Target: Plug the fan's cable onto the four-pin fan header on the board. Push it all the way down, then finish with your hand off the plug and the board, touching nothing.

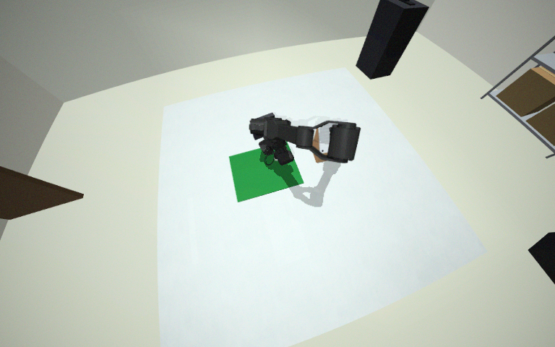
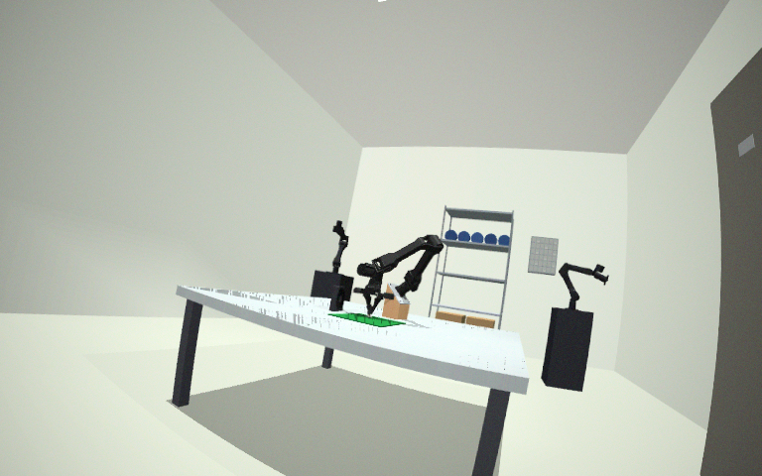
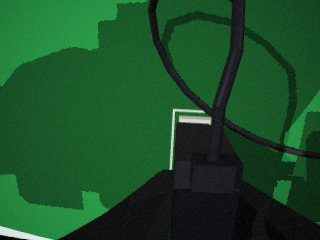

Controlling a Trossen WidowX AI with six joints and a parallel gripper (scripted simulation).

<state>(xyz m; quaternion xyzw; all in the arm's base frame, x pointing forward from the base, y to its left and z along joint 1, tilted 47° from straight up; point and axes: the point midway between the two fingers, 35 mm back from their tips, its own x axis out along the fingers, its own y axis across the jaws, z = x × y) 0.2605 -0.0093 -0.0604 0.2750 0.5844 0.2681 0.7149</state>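
Right now the green board is 80 mm ahead of my gripper tip, 40 mm below it and 30 mm to the left of it. The rest, counted from my gripper tip: black plug (10 mm ahead, 10 mm above); then black fan (160 mm to the right, 30 mm above, 20 mm ahead).
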